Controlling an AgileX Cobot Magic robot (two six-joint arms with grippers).
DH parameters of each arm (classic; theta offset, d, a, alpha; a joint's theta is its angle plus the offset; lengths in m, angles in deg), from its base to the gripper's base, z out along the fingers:
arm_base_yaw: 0 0.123 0 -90
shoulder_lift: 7.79 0 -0.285 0
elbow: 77.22 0 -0.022 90
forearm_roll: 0 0.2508 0 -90
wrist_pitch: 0 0 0.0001 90
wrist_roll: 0 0.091 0 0
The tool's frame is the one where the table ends.
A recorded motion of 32 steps. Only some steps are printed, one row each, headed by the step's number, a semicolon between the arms.
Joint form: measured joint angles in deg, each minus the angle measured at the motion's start. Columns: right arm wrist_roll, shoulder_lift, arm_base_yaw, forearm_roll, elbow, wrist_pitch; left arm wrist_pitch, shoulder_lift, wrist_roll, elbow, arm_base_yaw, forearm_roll.
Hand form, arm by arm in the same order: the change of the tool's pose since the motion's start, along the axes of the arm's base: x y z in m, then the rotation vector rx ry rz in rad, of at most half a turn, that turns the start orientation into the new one. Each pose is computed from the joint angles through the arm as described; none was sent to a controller.
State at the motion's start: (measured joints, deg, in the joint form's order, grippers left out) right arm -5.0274 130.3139 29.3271 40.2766 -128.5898 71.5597; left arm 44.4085 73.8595 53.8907 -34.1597 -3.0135 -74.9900
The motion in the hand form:
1: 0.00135 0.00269 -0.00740 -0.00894 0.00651 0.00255; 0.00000 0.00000 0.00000 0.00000 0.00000 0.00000
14: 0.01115 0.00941 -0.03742 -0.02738 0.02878 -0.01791; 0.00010 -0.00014 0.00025 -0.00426 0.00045 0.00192
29: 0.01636 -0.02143 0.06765 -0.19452 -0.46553 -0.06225; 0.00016 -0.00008 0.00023 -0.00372 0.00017 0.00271
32: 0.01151 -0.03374 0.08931 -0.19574 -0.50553 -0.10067; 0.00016 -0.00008 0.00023 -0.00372 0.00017 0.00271
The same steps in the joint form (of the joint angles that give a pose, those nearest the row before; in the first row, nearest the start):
1: -0.12 0.84 0.23 -0.23 0.00 -0.25; 0.00 0.00 0.00 0.00 0.00 0.00
14: -0.25 4.35 0.47 -0.49 0.00 -2.60; 0.05 0.00 0.00 0.00 0.00 -0.27
29: -1.03 0.95 0.35 -22.73 -18.61 0.20; -0.01 0.00 0.00 0.00 0.00 -0.26
32: -0.15 -1.56 -0.35 -24.34 -18.80 0.32; -0.01 0.00 0.00 0.00 0.00 -0.26

